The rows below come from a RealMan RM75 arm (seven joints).
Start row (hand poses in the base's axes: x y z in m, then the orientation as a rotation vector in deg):
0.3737 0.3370 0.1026 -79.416 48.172 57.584
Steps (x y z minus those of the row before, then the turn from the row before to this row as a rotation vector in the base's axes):
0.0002 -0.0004 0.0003 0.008 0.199 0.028
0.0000 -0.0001 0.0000 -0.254 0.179 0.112
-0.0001 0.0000 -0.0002 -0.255 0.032 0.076
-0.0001 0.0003 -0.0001 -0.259 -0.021 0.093
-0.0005 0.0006 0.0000 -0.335 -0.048 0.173
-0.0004 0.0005 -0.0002 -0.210 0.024 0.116
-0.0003 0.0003 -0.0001 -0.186 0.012 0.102
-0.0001 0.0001 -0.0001 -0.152 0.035 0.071
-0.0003 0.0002 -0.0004 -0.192 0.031 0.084
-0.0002 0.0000 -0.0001 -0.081 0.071 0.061
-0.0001 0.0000 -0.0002 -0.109 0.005 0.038
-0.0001 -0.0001 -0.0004 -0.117 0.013 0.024
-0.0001 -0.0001 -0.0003 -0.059 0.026 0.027
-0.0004 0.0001 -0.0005 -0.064 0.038 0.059
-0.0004 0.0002 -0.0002 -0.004 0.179 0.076
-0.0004 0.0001 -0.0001 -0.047 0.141 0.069
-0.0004 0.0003 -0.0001 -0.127 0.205 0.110
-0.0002 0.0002 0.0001 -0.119 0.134 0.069
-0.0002 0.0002 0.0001 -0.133 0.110 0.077
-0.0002 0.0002 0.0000 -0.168 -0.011 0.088
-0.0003 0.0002 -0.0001 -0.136 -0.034 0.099
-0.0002 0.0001 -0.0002 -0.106 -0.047 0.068
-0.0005 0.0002 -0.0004 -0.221 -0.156 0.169
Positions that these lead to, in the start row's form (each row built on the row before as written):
0.3739 0.3366 0.1029 -79.345 48.297 57.761
0.3739 0.3365 0.1029 -79.549 48.515 57.909
0.3738 0.3365 0.1027 -79.793 48.647 57.916
0.3737 0.3368 0.1026 -80.071 48.732 57.893
0.3732 0.3374 0.1026 -80.469 48.794 57.887
0.3728 0.3379 0.1024 -80.701 48.867 57.931
0.3725 0.3382 0.1023 -80.910 48.926 57.962
0.3724 0.3383 0.1022 -81.064 49.000 57.998
0.3721 0.3385 0.1018 -81.260 49.088 58.028
0.3719 0.3385 0.1017 -81.334 49.151 58.106
0.3718 0.3385 0.1015 -81.445 49.198 58.106
0.3717 0.3384 0.1011 -81.552 49.264 58.099
0.3716 0.3383 0.1008 -81.606 49.302 58.122
0.3712 0.3384 0.1003 -81.678 49.332 58.177
0.3708 0.3386 0.1001 -81.653 49.416 58.375
0.3704 0.3387 0.1000 -81.675 49.504 58.524
0.3700 0.3390 0.0999 -81.761 49.662 58.731
0.3698 0.3392 0.1000 -81.846 49.789 58.853
0.3696 0.3394 0.1001 -81.957 49.903 58.958
0.3694 0.3396 0.1001 -82.152 49.944 58.964
0.3691 0.3398 0.1000 -82.336 49.942 58.970
0.3689 0.3399 0.0998 -82.482 49.931 58.951
0.3684 0.3401 0.0994 -82.826 49.849 58.885

